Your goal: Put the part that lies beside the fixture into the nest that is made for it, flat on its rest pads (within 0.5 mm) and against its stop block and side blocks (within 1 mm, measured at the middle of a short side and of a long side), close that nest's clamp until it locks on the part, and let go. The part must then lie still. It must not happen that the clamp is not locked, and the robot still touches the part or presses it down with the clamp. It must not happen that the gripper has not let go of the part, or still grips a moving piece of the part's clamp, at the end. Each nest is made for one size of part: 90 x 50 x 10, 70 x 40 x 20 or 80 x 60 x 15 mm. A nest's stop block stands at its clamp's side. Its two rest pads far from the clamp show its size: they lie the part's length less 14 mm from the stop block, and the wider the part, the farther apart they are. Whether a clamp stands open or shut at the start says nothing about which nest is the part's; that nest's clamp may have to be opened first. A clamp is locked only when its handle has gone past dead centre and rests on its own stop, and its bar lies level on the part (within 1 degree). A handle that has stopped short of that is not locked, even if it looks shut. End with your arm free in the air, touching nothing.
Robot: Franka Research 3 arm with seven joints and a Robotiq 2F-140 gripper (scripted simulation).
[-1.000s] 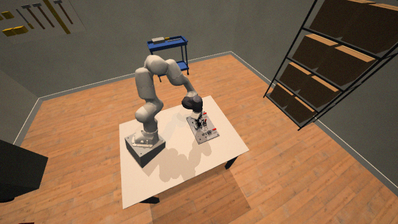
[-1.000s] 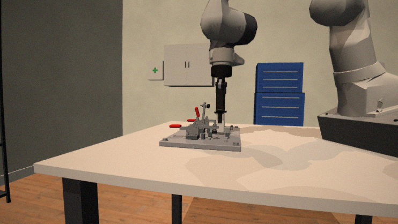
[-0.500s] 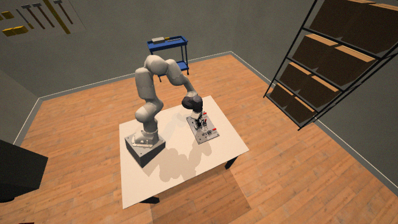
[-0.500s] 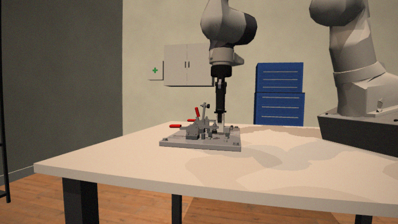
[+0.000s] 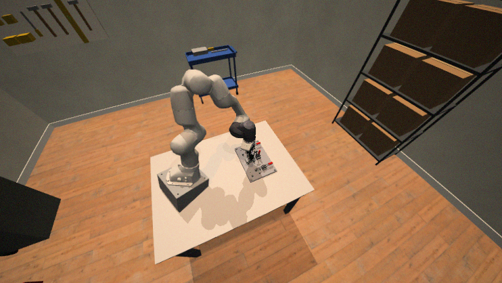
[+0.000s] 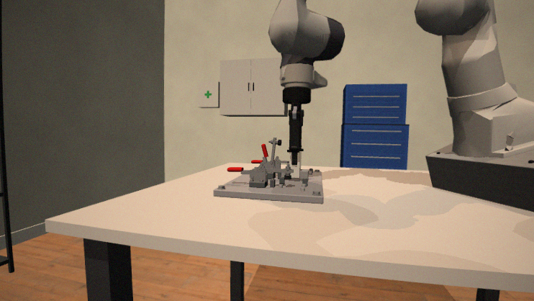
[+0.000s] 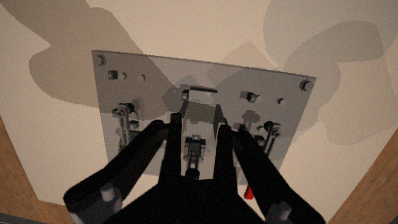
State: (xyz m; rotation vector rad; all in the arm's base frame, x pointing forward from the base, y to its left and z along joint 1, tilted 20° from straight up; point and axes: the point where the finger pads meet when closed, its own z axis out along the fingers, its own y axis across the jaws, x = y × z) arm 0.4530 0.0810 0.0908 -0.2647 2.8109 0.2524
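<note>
The grey block part is 3 cm below my hand. Round my hand: grey fixture plate (4 cm ahead, 1 cm to the left, 5 cm below).
</note>
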